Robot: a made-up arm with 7 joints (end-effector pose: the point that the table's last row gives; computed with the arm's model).
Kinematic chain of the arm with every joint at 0, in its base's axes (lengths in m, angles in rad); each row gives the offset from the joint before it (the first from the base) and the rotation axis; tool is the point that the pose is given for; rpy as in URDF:
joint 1: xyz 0 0 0.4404 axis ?
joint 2: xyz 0 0 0 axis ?
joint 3: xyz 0 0 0.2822 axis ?
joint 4: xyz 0.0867 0 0 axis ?
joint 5: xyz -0.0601 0 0.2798 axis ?
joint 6: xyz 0 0 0 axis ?
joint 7: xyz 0.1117 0 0 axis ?
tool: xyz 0 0 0 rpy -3.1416 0 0
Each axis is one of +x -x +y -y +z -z.
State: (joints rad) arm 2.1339 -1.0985 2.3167 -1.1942 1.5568 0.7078 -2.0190
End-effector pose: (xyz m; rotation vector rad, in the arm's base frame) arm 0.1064 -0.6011 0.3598 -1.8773 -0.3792 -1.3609
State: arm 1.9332 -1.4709 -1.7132 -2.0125 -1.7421 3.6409 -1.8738
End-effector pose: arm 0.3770 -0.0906 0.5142 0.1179 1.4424 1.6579
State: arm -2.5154 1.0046 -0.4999 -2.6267 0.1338 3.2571 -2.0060
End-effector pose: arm -0.3384 -0.0122 0.2469 -2.3026 1.2460 0.1250
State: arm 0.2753 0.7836 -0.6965 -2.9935 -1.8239 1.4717 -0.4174
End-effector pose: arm 0.0769 -0.1245 0.2660 0.3684 1.4488 -2.2074
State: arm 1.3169 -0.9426 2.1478 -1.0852 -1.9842 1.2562 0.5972
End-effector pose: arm -0.4710 -0.4332 0.5983 -0.2678 -0.4690 -2.1165
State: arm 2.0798 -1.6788 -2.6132 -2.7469 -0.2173 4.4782 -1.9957
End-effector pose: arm 0.1718 -0.0586 0.2276 2.5945 1.2809 1.1153
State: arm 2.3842 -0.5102 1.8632 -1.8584 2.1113 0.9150 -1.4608
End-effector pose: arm -0.0793 -0.5171 0.5821 -1.7225 0.3962 -2.2157
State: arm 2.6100 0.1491 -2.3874 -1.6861 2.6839 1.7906 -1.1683
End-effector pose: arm 0.4293 0.1176 0.7656 -0.5941 -0.1945 -0.9819
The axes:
joint 1: +z
joint 2: +y
joint 3: +z
joint 4: -y
joint 5: +z
joint 6: -y
joint 7: -z

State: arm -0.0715 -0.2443 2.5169 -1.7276 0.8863 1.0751 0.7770
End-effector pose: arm -0.4309 0.2696 0.5854 1.4341 1.6168 -0.8892
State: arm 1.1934 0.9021 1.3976 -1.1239 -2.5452 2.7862 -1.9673
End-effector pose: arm -0.2460 0.4374 0.6792 -1.4174 0.5781 1.2511
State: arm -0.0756 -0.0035 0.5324 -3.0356 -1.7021 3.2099 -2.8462
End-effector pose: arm 0.0955 0.1701 0.4571 -2.4294 1.7981 0.0194
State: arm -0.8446 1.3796 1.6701 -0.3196 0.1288 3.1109 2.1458
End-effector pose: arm 0.4070 -0.4359 0.5426 0.7762 1.1122 0.2043
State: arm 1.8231 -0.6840 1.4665 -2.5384 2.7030 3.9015 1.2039
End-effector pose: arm -0.1739 -0.0718 0.5580 -2.0567 0.8250 0.5368
